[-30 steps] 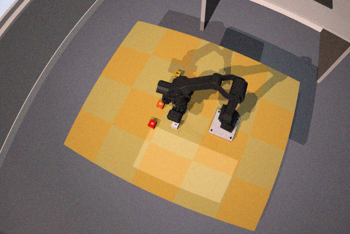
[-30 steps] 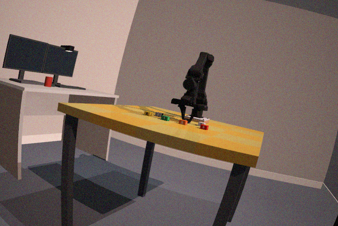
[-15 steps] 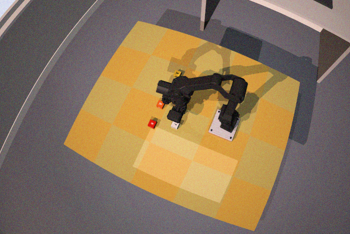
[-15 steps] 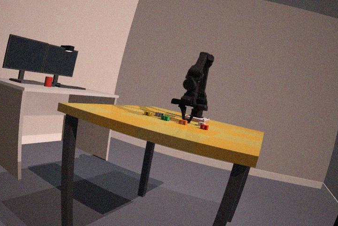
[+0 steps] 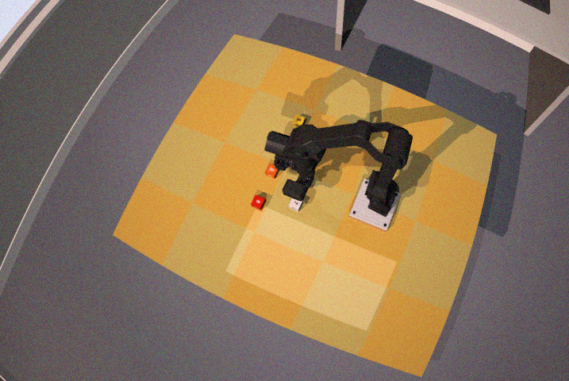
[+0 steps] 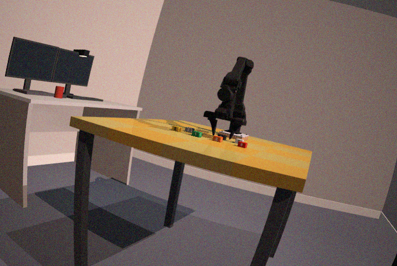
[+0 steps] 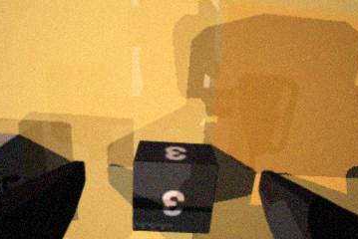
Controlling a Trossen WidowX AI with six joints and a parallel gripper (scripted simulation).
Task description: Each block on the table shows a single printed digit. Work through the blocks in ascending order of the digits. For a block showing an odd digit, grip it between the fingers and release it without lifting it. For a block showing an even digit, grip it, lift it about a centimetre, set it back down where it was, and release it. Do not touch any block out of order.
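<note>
Right now the dark block is right at my gripper tip. From my gripper tip the other things lie so: green block: 12 cm ahead, 6 cm to the right; white block: 1 cm behind, 8 cm to the left; orange block: 10 cm ahead, 3 cm to the left.
</note>
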